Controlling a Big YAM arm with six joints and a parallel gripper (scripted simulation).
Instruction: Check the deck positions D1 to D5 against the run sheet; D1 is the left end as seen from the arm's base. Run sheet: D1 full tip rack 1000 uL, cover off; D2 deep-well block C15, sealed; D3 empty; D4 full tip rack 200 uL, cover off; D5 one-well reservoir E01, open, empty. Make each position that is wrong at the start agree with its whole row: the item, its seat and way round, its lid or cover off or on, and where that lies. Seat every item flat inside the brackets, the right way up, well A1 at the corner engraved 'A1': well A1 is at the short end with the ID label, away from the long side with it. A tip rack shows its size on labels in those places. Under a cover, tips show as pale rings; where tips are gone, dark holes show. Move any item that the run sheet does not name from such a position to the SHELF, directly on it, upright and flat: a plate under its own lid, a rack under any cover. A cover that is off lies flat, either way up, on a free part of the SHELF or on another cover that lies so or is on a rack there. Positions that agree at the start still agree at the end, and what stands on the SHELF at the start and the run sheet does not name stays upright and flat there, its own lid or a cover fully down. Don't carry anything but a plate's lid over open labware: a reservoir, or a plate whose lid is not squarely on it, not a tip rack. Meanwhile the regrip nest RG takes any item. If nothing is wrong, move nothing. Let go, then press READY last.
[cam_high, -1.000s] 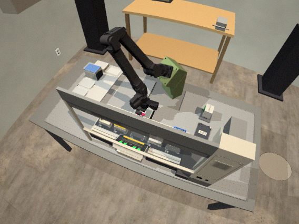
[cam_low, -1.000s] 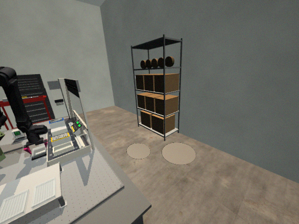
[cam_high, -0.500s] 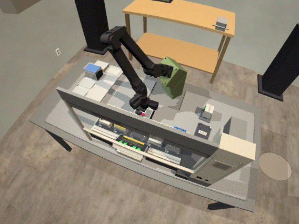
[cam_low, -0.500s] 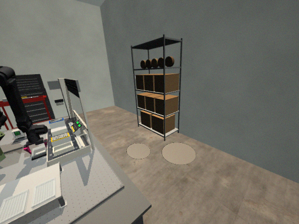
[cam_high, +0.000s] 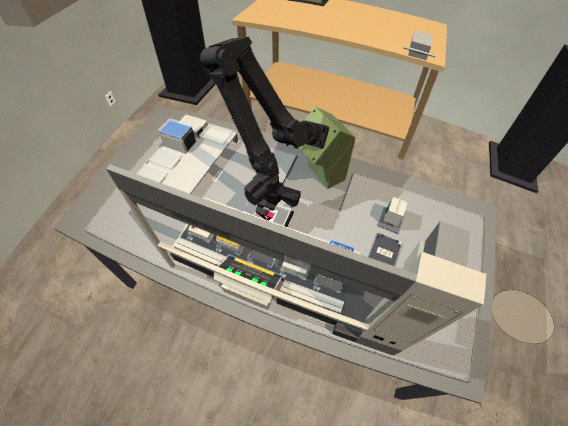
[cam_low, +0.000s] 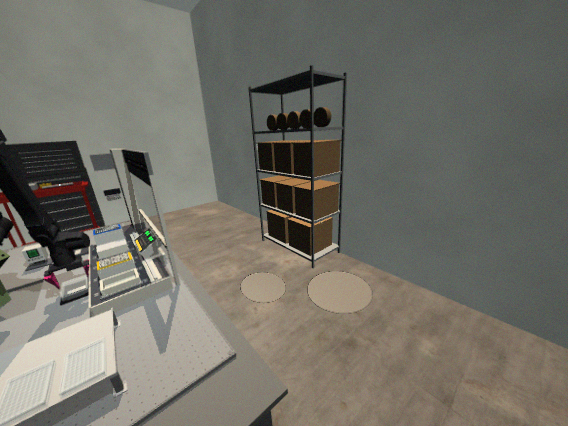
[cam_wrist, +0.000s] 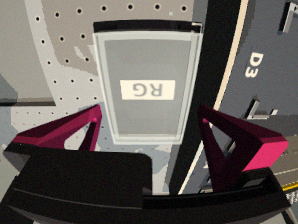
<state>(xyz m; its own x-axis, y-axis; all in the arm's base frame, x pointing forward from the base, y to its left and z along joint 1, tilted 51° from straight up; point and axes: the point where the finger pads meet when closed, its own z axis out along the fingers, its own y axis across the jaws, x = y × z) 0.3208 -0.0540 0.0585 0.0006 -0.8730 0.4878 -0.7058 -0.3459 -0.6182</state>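
Right now the clear tip-rack cover is 20 mm below my hand. From my hand the other things lie so: yellow-labelled tip rack: 160 mm ahead, 70 mm to the right, 50 mm above; then one-well reservoir: 200 mm to the right, 160 mm ahead, 20 mm above; then black regrip nest: 50 mm below.
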